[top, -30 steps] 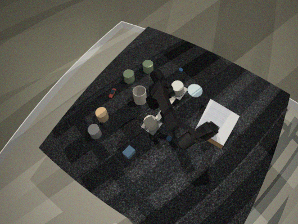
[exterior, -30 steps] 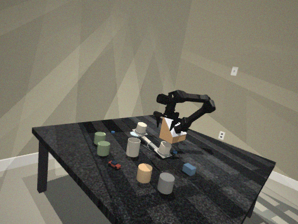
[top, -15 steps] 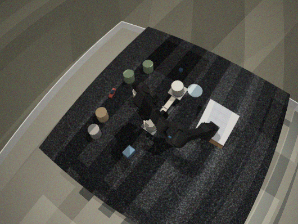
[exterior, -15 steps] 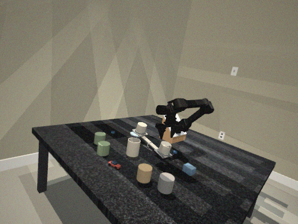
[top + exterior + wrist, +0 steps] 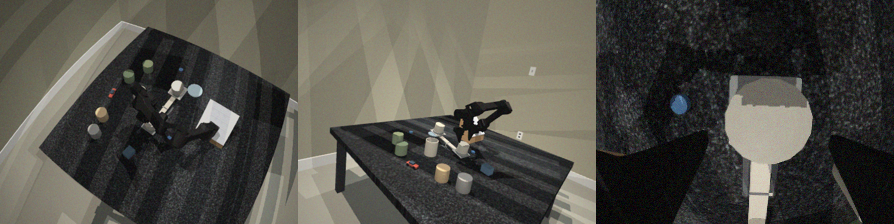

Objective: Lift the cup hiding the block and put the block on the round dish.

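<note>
My gripper tip is 60 mm above the grey block. The rest, counted from my gripper tip: blue block 200 mm to the left, 90 mm below, 10 mm behind; orange cylinder 280 mm ahead, 140 mm to the left, 70 mm below; grey cylinder 240 mm to the left, 210 mm ahead, 70 mm below.
</note>
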